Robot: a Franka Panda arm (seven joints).
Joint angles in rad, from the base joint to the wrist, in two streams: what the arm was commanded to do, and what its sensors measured. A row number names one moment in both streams.
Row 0, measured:
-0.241 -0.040 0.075 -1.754 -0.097 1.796 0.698
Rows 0 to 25, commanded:
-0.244 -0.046 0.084 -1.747 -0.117 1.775 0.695
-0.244 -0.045 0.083 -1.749 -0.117 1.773 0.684
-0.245 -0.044 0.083 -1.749 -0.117 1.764 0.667
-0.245 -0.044 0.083 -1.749 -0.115 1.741 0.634
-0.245 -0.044 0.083 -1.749 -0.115 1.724 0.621
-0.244 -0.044 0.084 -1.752 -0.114 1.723 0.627
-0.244 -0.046 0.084 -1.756 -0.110 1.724 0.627
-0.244 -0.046 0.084 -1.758 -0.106 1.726 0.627
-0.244 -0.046 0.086 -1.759 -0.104 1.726 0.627
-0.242 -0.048 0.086 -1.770 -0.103 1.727 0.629
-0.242 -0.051 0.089 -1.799 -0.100 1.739 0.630
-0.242 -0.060 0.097 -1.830 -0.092 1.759 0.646
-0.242 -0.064 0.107 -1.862 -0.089 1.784 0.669
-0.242 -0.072 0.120 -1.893 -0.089 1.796 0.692
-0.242 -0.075 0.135 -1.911 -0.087 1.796 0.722
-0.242 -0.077 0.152 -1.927 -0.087 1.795 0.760
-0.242 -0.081 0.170 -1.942 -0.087 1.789 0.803
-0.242 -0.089 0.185 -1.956 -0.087 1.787 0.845
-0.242 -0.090 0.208 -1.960 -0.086 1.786 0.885
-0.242 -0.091 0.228 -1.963 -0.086 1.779 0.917
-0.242 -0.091 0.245 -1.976 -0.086 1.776 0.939
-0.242 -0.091 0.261 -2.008 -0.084 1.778 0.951
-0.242 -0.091 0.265 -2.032 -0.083 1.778 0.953
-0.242 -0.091 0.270 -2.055 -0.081 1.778 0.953
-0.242 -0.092 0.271 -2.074 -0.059 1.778 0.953
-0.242 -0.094 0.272 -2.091 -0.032 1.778 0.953
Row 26, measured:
-0.232 -0.067 0.261 -2.018 -0.085 1.770 0.941
